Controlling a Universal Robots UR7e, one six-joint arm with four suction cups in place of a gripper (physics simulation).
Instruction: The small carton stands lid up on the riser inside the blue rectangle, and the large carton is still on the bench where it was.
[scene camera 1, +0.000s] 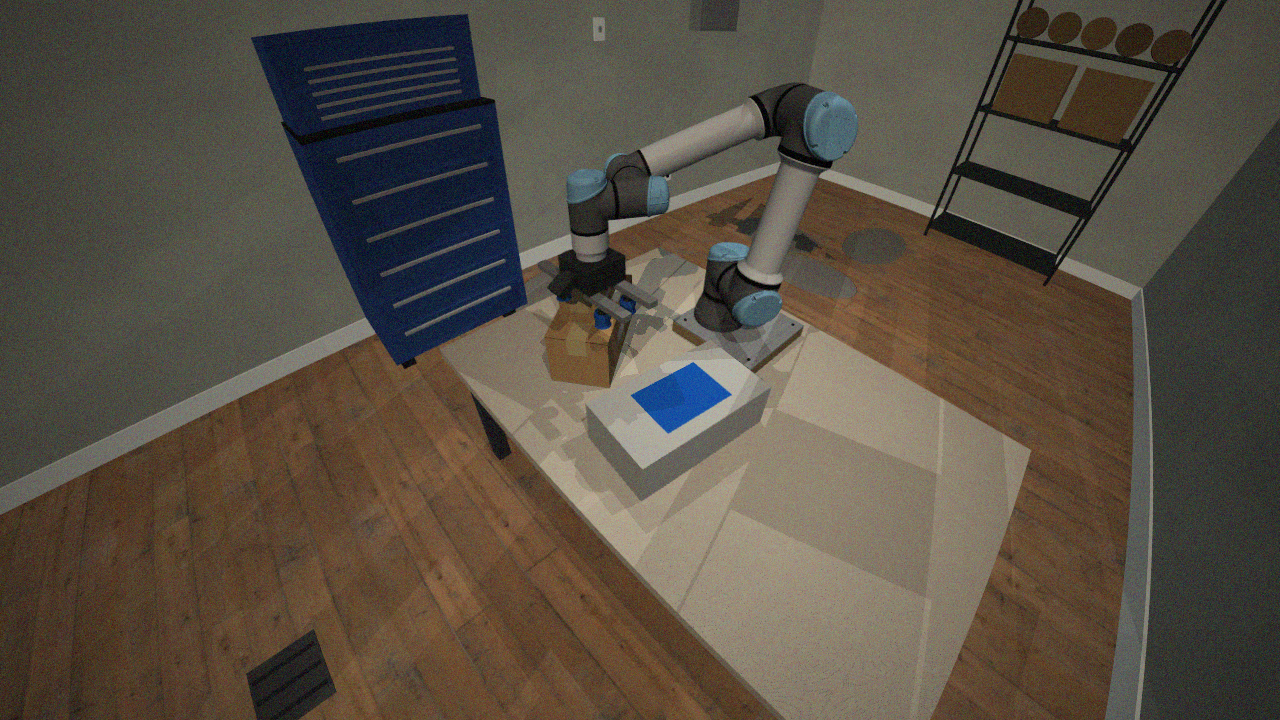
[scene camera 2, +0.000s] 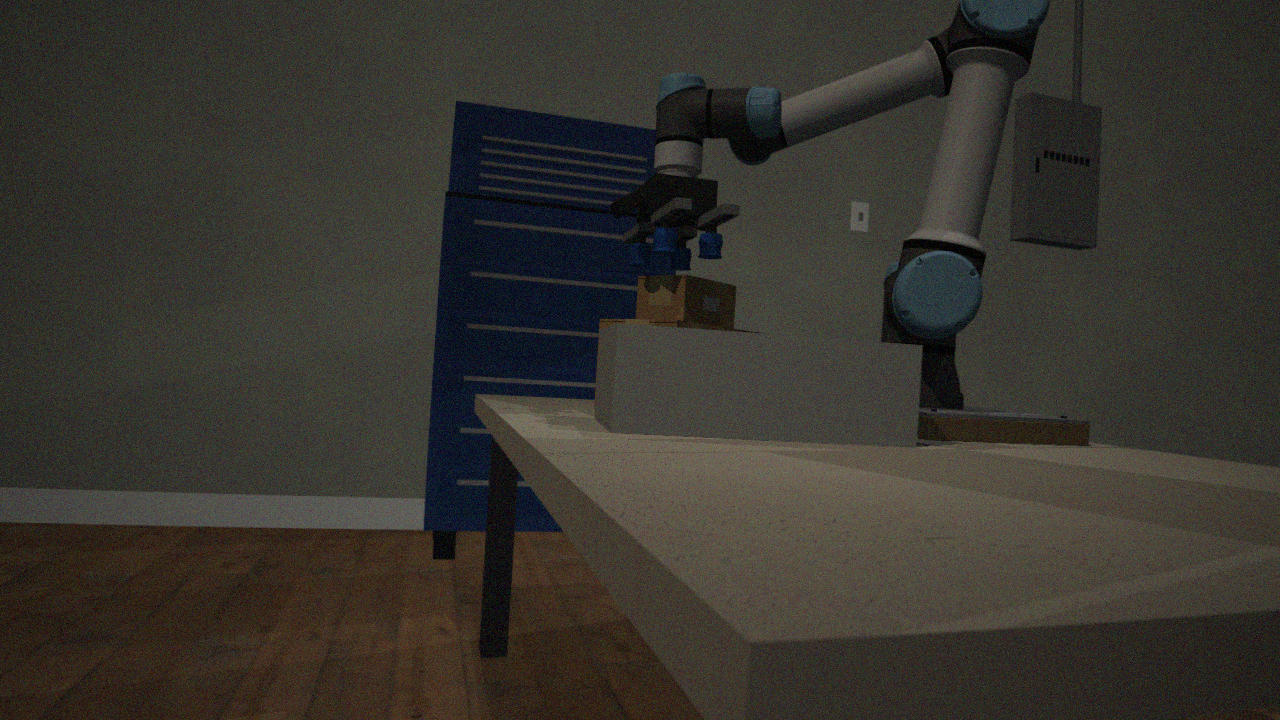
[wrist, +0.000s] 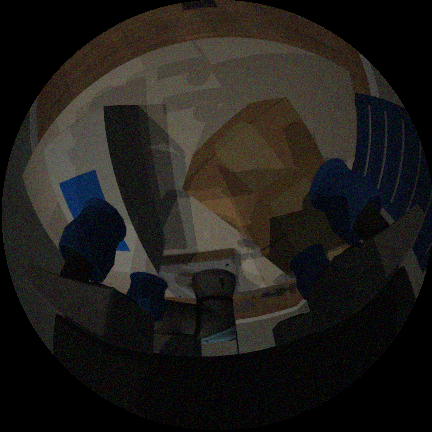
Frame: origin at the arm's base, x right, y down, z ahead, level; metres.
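Where they show: hand, tool point: (scene camera 2: 673, 261) (wrist: 222, 249); arm's base, link origin: (scene camera 1: 719, 316) (wrist: 213, 279).
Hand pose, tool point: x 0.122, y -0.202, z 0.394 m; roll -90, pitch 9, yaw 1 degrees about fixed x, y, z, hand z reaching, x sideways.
Things, the pixels of their top centre, and the offset from my tool point. Level surfaces: height alone.
- small brown carton, top centre: (wrist: 325, 255) (scene camera 2: 688, 281) (scene camera 1: 587, 278) dz -0.082, dx +0.104, dy +0.014 m
- large brown carton, top centre: (wrist: 299, 220) (scene camera 2: 692, 327) (scene camera 1: 592, 302) dz -0.095, dx +0.104, dy +0.093 m
- bench, surface height: dy +0.242 m
- pale riser, top centre: (scene camera 2: 750, 337) (wrist: 90, 218) (scene camera 1: 681, 395) dz +0.007, dx -0.249, dy +0.122 m
- blue rectangle, top centre: (wrist: 90, 218) (scene camera 1: 681, 395) dz +0.007, dx -0.249, dy +0.122 m
The small brown carton (scene camera 1: 572, 313) (scene camera 2: 660, 308) sits upright on top of the large brown carton (scene camera 1: 580, 362), which stands on the bench (scene camera 1: 850, 555) (scene camera 2: 850, 519). The large carton is mostly behind the riser in scene camera 2. In the wrist view the cartons overlap and their limits are hard to tell. My suction gripper (scene camera 1: 597, 306) (scene camera 2: 675, 246) (wrist: 223, 250), cups down, hangs close above the small carton with a narrow gap; it is off and holds nothing. The pale riser (scene camera 1: 617, 407) (scene camera 2: 760, 385) (wrist: 132, 165) bears the blue rectangle (scene camera 1: 682, 396) (wrist: 82, 186), with no carton on it.
The riser stands right beside the large carton. The robot's base plate (scene camera 1: 760, 338) is behind the riser. A tall blue drawer cabinet (scene camera 1: 420, 223) (scene camera 2: 528, 300) stands past the bench's far left end. A shelf rack (scene camera 1: 1020, 186) stands at the back right.
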